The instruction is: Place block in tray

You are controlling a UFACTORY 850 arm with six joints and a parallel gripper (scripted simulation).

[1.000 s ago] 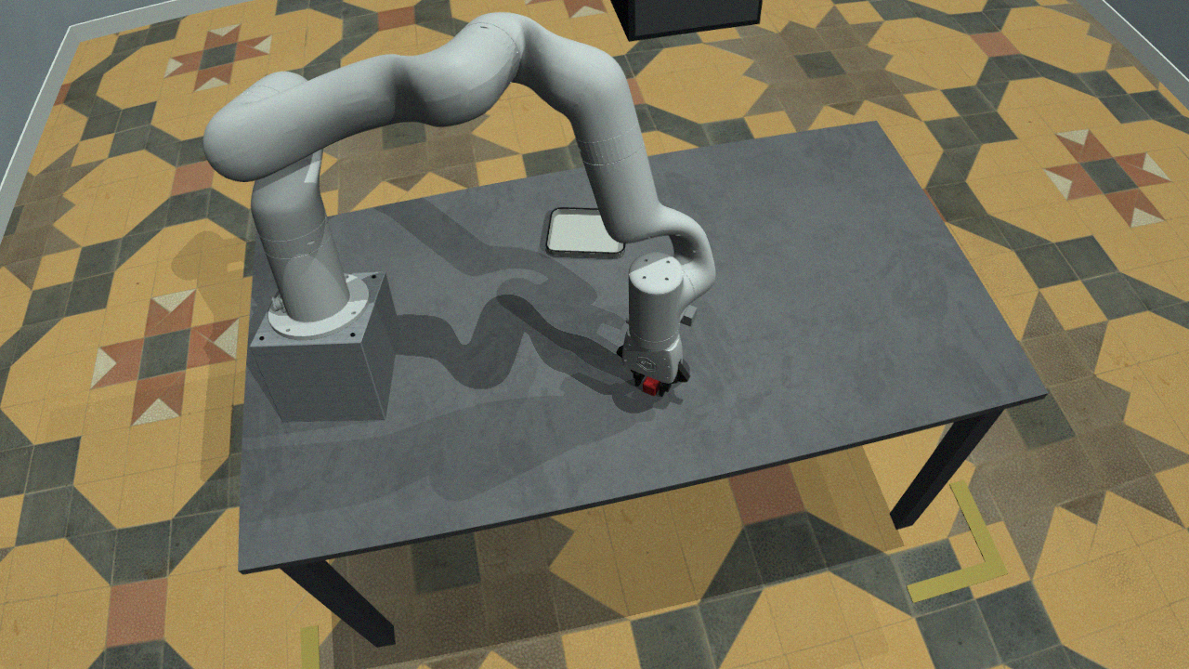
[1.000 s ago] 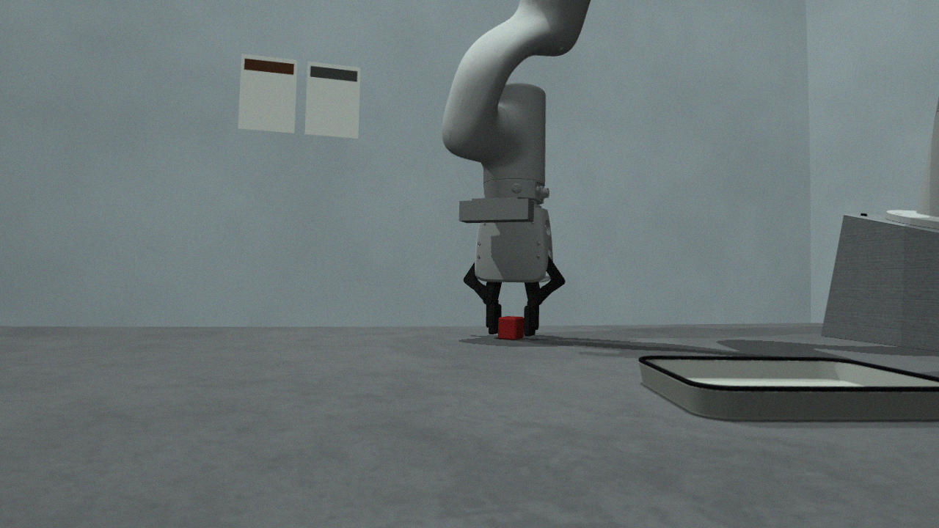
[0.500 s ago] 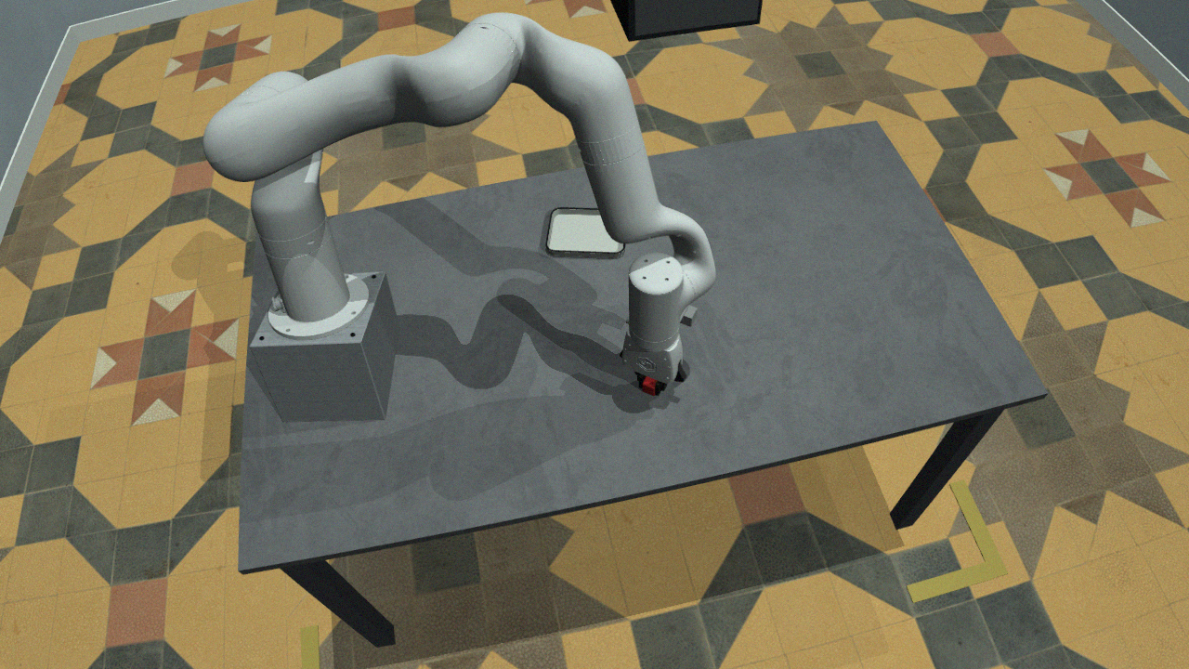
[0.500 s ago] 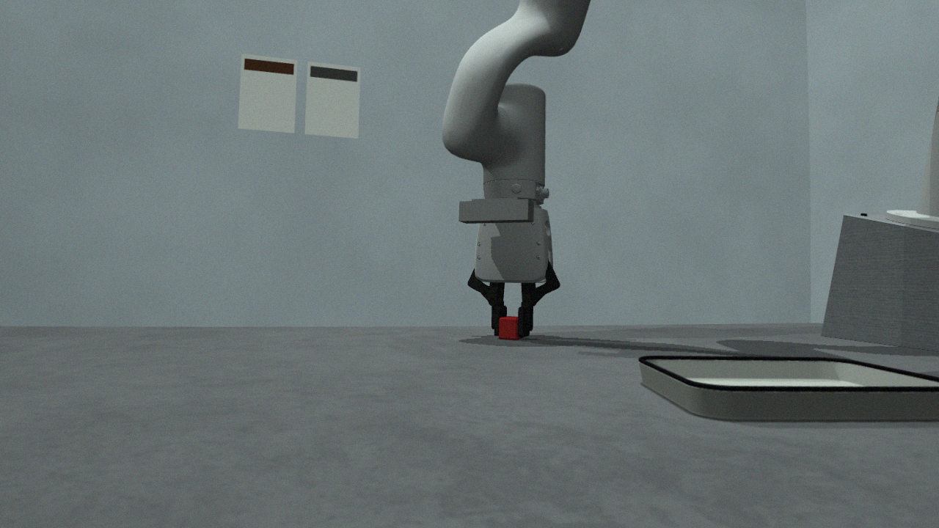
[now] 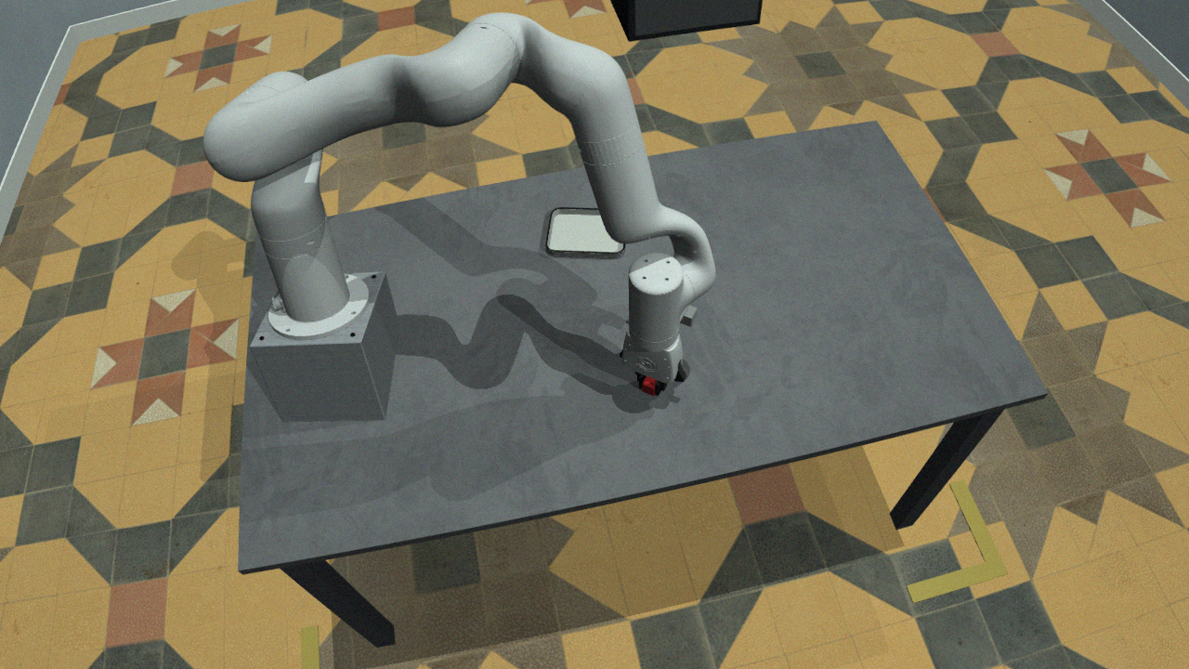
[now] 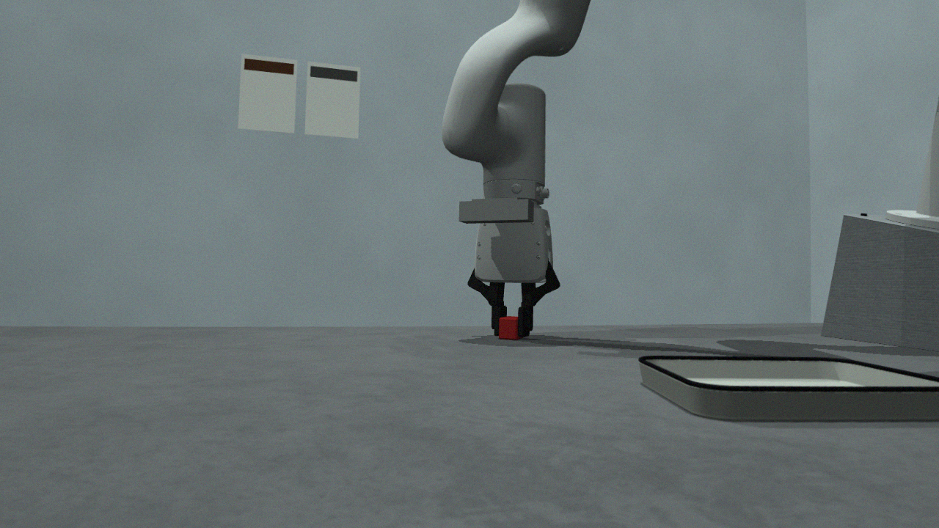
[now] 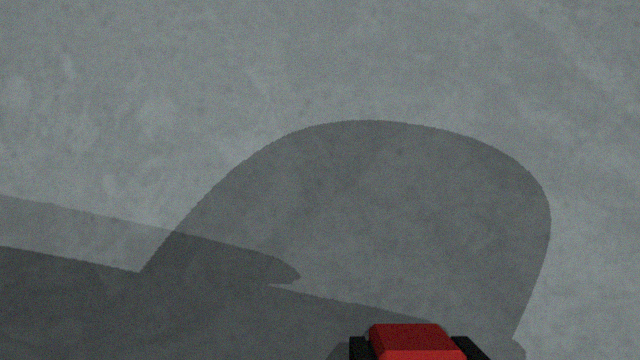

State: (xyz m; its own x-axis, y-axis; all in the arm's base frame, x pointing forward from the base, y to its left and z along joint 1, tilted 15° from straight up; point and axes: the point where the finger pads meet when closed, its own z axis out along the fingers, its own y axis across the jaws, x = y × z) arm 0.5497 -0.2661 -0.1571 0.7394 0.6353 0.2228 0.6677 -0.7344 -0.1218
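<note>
Now: the white tray 410 mm to the left of my hand, 20 mm ahead of it and 10 mm below it. From my hand the other things lie so: red block: 10 mm below.
</note>
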